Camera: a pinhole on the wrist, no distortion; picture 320 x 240 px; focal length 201.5 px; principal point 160.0 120.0 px. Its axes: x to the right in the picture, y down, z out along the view. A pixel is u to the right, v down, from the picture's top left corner.
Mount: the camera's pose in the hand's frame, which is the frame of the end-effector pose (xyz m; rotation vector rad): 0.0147 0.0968 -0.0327 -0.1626 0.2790 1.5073
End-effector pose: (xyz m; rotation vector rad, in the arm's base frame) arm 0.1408 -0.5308 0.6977 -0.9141 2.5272 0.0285
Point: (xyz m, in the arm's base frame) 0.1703 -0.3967 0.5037
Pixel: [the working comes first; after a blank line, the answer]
In the camera's frame: -0.0548 0.0510 0.2326

113 164
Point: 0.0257 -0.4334 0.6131
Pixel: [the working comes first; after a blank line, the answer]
In the camera's frame: 0.0377 -0.0312 0.0951

240 54
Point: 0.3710 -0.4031 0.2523
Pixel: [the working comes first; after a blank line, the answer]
In the camera's frame: -0.2331 0.0924 0.4972

66 157
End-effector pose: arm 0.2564 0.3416 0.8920 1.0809 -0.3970 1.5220
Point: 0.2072 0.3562 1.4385
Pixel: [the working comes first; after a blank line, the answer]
In the camera's frame: 0.0479 -0.3976 0.3376

outside the picture
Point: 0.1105 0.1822 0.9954
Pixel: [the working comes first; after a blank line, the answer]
In the camera's frame: 0.0643 0.0576 0.1687

237 189
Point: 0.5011 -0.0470 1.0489
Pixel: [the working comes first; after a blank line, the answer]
In the camera's frame: -0.3032 0.1208 0.4313

18 176
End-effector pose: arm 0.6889 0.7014 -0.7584 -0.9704 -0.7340 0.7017
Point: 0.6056 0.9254 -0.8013
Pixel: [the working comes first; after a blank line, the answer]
In the camera's frame: -0.0045 -0.0908 0.2007

156 29
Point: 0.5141 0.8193 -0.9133
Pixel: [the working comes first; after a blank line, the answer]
In the camera's frame: 0.0673 0.0734 0.1921

231 197
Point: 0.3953 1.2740 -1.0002
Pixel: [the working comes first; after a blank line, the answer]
In the camera's frame: 0.2697 -0.1646 0.5539

258 60
